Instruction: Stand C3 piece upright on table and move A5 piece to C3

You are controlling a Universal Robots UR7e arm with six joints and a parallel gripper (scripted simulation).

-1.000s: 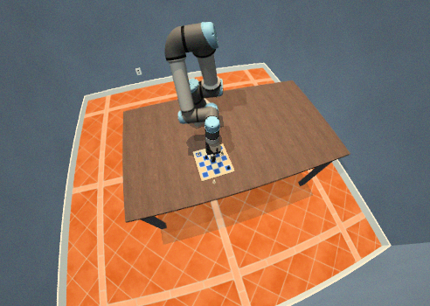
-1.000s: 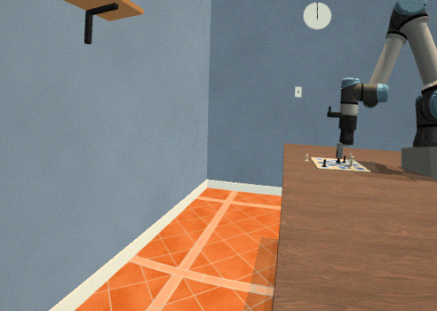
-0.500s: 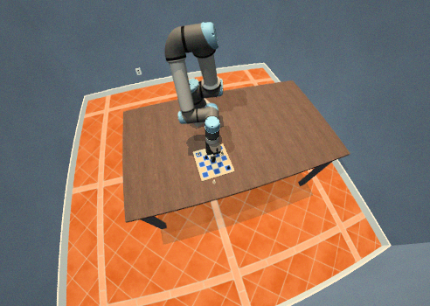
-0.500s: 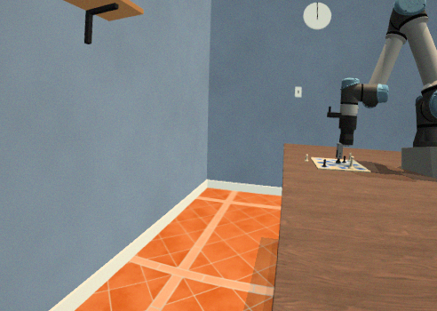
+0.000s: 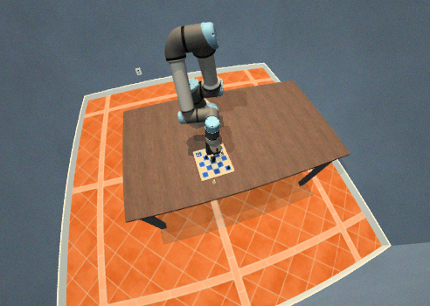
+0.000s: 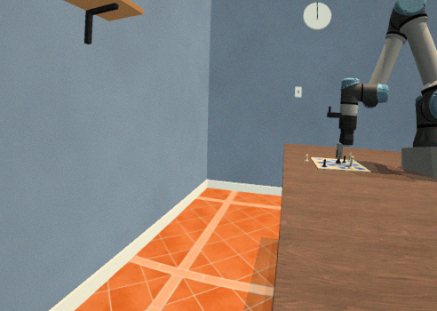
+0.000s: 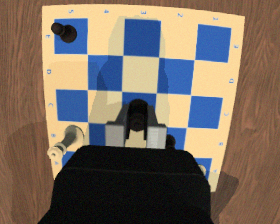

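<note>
Right now the tall black piece is 10 mm below my hand. The rest, counted from my hand: cream chessboard: 50 mm below; then small white piece: 140 mm ahead, 10 mm to the right, 40 mm below.
</note>
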